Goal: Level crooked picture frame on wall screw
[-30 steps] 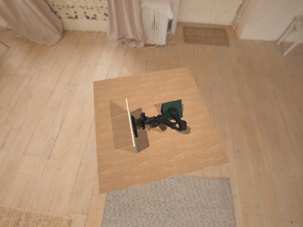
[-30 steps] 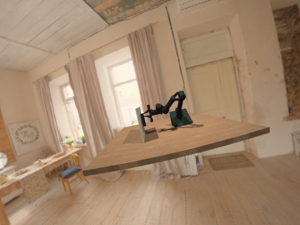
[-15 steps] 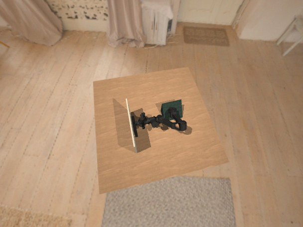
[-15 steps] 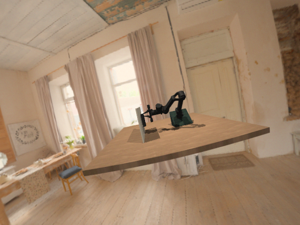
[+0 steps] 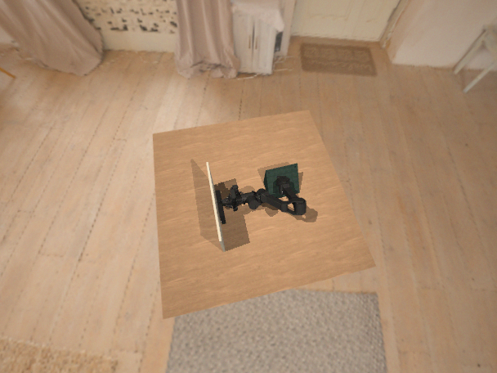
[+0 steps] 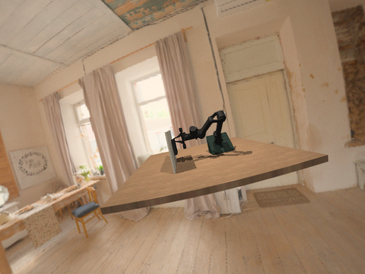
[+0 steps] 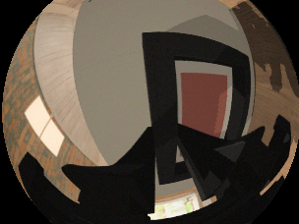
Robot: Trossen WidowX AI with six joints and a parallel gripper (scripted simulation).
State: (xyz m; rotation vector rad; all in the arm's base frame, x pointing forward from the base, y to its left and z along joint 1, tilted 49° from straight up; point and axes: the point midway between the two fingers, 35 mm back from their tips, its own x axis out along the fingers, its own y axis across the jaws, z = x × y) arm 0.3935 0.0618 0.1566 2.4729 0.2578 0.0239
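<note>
The picture frame is 5 cm below my gripper tip. The rest, counted from my gripper tip: wall panel 6 cm below, 2 cm ahead.
</note>
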